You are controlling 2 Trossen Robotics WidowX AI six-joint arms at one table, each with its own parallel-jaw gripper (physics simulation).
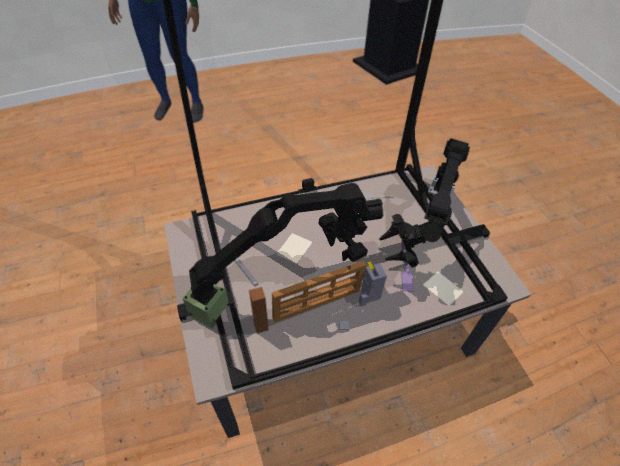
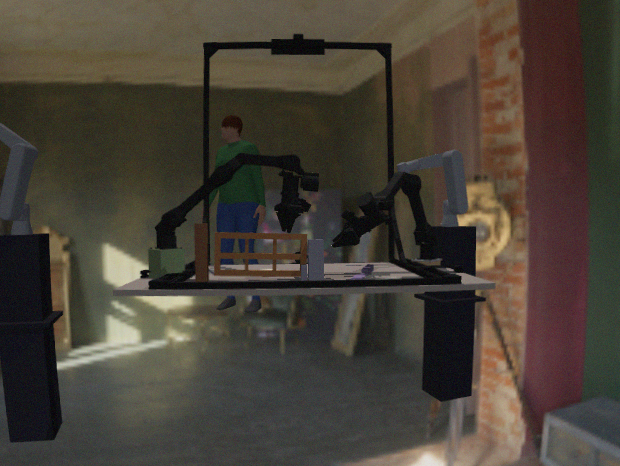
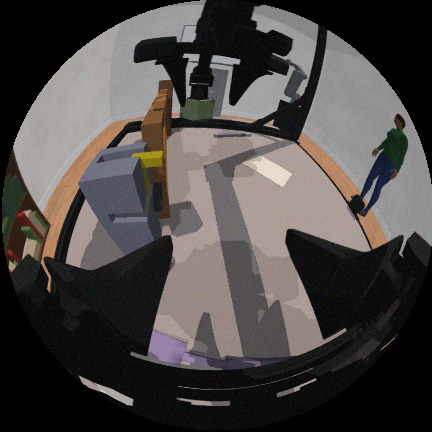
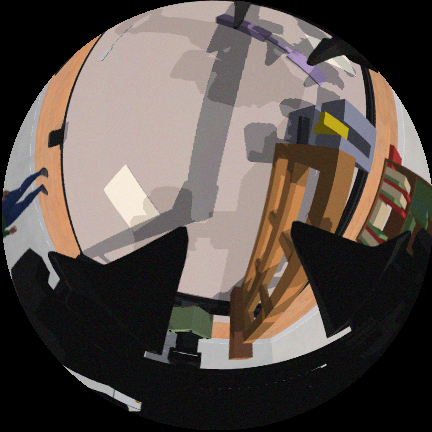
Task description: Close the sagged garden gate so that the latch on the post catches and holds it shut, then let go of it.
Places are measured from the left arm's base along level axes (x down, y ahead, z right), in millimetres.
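Where they show: left gripper, fingertip midpoint: (image 1: 382, 249) (image 2: 332, 243) (image 3: 230, 239) (image 4: 274, 43); right gripper, fingertip midpoint: (image 1: 337, 253) (image 2: 286, 232) (image 3: 208, 104) (image 4: 240, 230); left arm's base at its link origin: (image 2: 426, 259); right arm's base at its link origin: (image 1: 204, 293) (image 2: 166, 248) (image 3: 197, 98) (image 4: 188, 334).
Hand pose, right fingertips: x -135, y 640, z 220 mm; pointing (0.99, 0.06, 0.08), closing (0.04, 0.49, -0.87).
Each offset is from my right fingertips to the centre of the thing. "*": to the spot under its first point.
The orange-brown lattice gate {dz -33, dx +80, dy +112 mm} (image 1: 276, 306) (image 2: 260, 235) (image 3: 153, 125) (image 4: 340, 175) stands upright between a brown post {* dz +127, dx +40, dy +297 mm} (image 1: 258, 313) (image 2: 200, 252) (image 4: 241, 350) and a grey latch post {* dz -153, dx +61, dy +18 mm} (image 1: 376, 285) (image 2: 315, 259) (image 3: 112, 175). Its free end is right beside the grey post. A yellow latch piece {* dz -112, dx +27, dy -20 mm} (image 1: 370, 266) (image 3: 149, 159) (image 4: 335, 125) sits at that post, by the gate's end; whether it has caught, I cannot tell. My right gripper (image 1: 338, 250) (image 2: 287, 231) (image 3: 208, 104) (image 4: 240, 230) is open and empty above and behind the gate. My left gripper (image 1: 385, 248) (image 2: 334, 245) (image 3: 230, 239) is open and empty, behind and right of the grey post.
A purple jointed object {dz -209, dx +153, dy -188 mm} (image 1: 407, 280) (image 3: 167, 346) (image 4: 305, 65) lies right of the grey post, below my left gripper. A grey rod {dz +304, dx +158, dy +110 mm} (image 1: 246, 272) (image 3: 232, 135) lies behind the brown post. A small grey piece {dz -104, dx +162, dy +147 mm} (image 1: 343, 325) lies in front of the gate. Black frame rails edge the table.
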